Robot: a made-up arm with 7 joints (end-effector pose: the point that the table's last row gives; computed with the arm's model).
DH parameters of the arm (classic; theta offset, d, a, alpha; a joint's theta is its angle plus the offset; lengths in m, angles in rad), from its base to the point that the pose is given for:
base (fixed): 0 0 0 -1.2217
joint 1: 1.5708 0 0 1.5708
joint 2: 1.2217 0 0 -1.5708
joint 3: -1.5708 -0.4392 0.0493 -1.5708
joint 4: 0 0 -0.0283 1.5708
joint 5: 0 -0.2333 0 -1.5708
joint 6: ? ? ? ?
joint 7: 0 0 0 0
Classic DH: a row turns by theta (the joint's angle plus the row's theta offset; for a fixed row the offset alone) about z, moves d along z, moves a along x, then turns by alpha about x.
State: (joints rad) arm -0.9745 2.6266 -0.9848 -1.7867 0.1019 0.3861 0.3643
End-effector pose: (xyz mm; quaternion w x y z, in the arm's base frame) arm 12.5 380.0 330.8 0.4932 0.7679 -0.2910 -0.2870
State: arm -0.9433 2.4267 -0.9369 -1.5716 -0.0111 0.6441 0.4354
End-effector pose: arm 75.8 435.9 320.2 0.4777 0.8222 -0.2736 -0.1446
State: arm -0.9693 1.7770 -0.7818 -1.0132 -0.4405 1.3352 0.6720
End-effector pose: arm 295.7 524.8 187.8 0.3852 0.8582 -0.2370 0.2426
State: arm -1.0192 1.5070 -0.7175 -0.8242 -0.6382 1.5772 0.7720
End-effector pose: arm 394.1 504.4 115.1 0.3375 0.8454 -0.2200 0.3506
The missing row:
joint 6: 0 0 0 1.5708
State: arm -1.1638 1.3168 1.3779 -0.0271 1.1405 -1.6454 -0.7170
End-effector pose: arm 332.4 582.3 65.6 0.1795 -0.4129 0.3493 -0.8218
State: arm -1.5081 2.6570 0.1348 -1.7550 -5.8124 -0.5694 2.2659
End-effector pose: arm -295.2 168.4 380.9 0.2243 -0.1597 -0.8242 -0.4948
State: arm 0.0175 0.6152 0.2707 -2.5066 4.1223 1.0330 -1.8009
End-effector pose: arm 198.5 201.9 -189.8 0.1339 0.7911 0.5938 0.0599
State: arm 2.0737 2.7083 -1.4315 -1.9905 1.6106 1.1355 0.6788
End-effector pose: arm 44.0 449.0 91.5 0.0234 -0.4746 -0.8772 -0.0683
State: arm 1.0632 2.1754 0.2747 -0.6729 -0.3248 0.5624 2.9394
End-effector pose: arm 261.5 585.4 165.6 0.4386 0.3964 -0.7504 0.2957
